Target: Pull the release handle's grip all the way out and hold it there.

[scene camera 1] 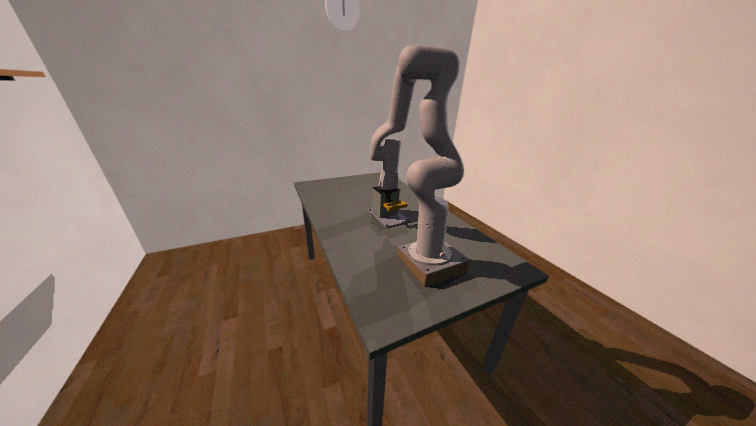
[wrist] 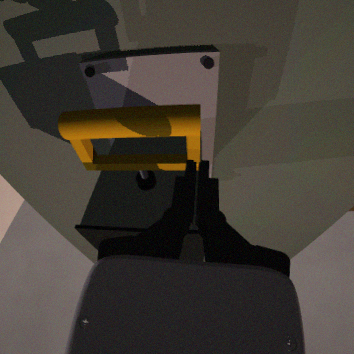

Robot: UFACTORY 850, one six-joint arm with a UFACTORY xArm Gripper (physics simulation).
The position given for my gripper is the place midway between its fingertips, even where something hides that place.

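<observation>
Looking through the wrist view, I see my gripper [wrist: 196, 172], and a base plate [wrist: 173, 77] is there with it.
</observation>
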